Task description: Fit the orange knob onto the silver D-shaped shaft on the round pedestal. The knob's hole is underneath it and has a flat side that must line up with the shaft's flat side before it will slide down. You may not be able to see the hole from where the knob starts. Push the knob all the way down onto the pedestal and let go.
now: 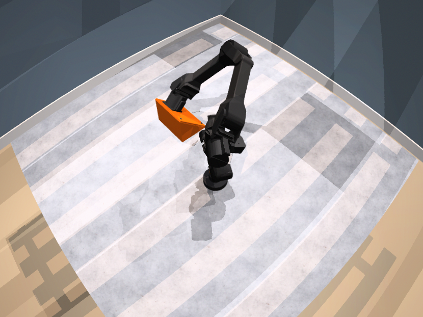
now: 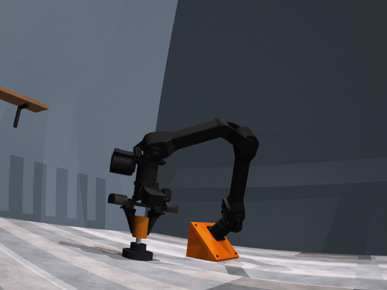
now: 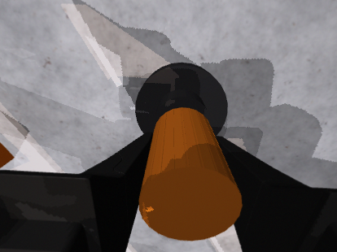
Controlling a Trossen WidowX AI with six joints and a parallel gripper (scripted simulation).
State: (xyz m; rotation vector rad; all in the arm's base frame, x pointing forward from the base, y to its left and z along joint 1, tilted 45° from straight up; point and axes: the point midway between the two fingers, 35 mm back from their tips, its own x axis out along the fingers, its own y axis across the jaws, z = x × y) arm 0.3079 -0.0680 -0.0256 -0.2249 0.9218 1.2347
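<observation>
Right now my gripper tip is 30 mm below the orange knob. The rest, counted from my gripper tip: black round pedestal (40 mm below).
</observation>
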